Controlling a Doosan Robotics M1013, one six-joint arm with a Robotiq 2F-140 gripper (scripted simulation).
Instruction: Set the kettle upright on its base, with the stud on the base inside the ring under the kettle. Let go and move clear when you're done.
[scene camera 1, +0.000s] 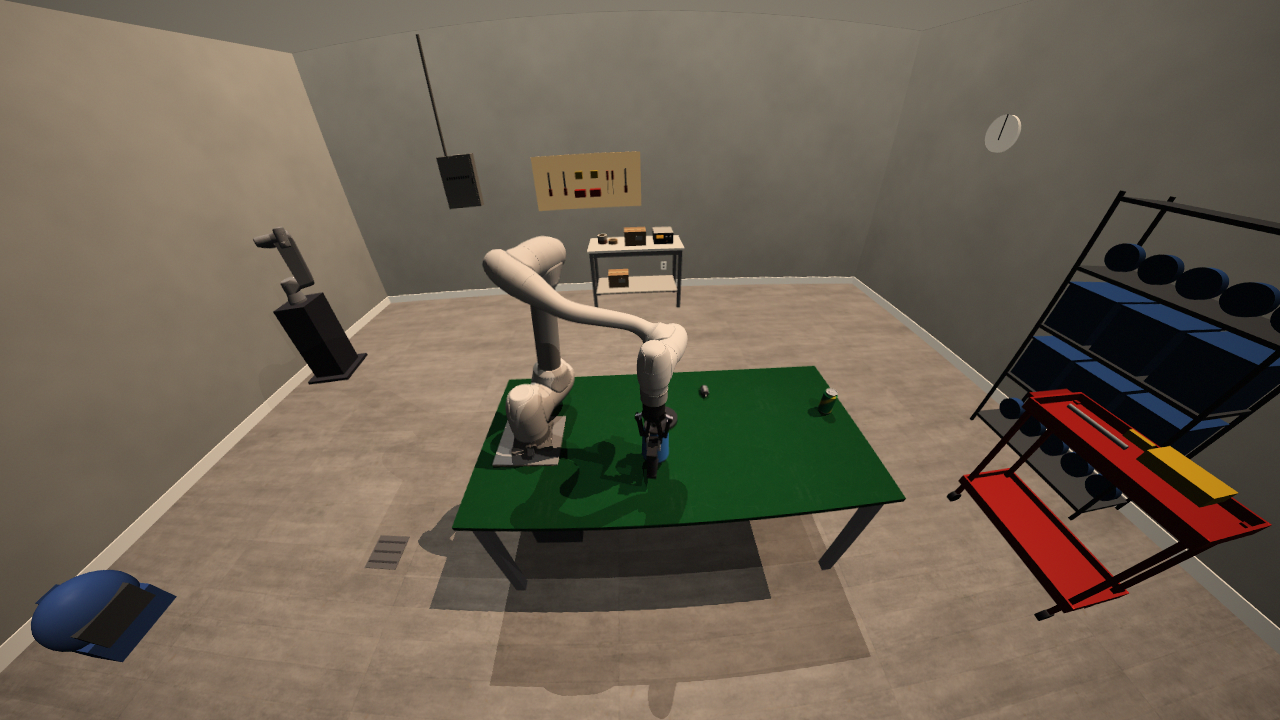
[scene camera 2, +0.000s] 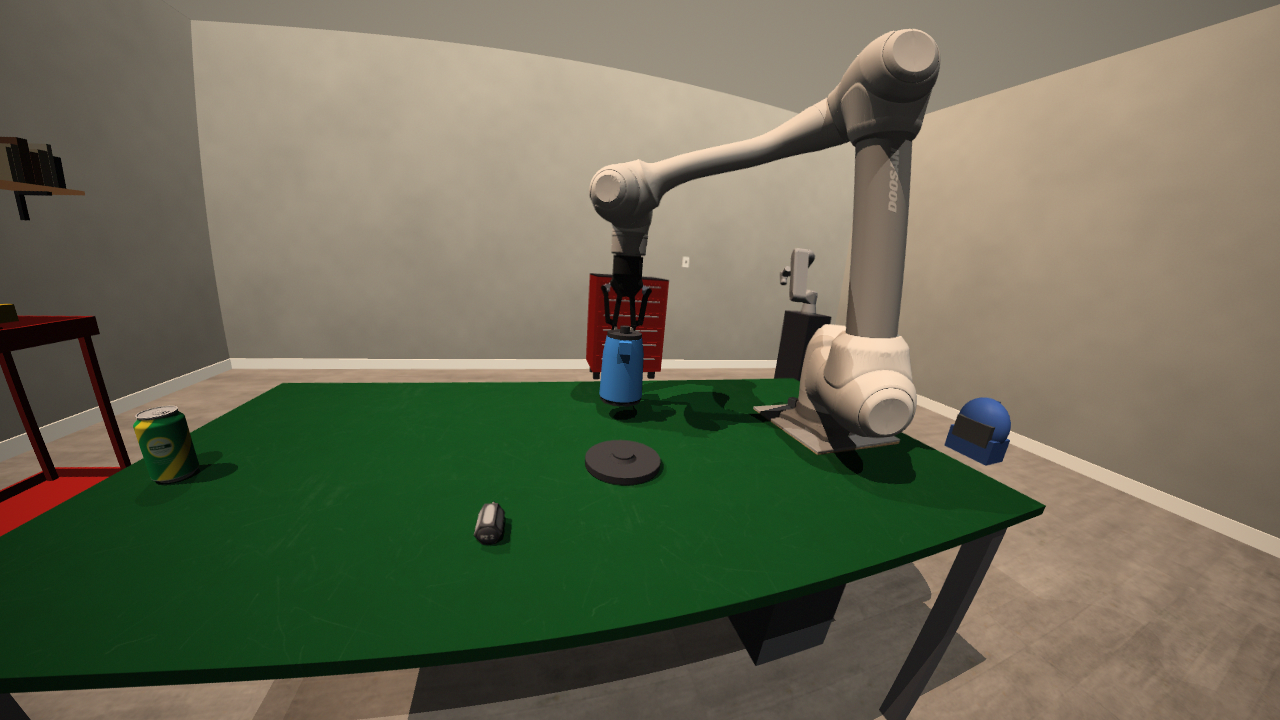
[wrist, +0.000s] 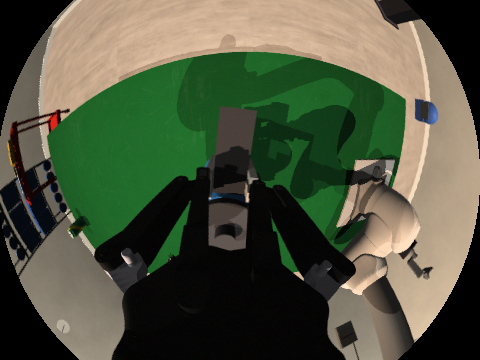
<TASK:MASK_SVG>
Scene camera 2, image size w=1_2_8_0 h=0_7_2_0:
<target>my gripper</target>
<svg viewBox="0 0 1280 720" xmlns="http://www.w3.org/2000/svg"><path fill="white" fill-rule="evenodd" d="M614 255L612 279L610 283L601 286L604 294L605 321L612 326L612 330L617 329L622 297L629 297L630 330L636 331L637 326L643 325L648 297L652 292L642 282L643 257ZM642 288L643 297L639 318L636 321L635 295ZM611 286L618 295L613 320L610 319L608 295Z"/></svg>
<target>blue kettle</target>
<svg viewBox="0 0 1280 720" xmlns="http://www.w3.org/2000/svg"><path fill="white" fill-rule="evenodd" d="M622 325L620 329L607 331L603 350L599 394L603 403L612 406L629 407L637 405L642 398L644 351L642 333L630 330L630 326Z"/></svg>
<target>round base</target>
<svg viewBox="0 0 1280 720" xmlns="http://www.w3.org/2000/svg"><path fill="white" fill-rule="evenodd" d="M585 454L585 467L587 471L595 478L612 484L633 485L643 483L654 478L660 470L661 460L659 454L651 447L635 441L604 441L589 448Z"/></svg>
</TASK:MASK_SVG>
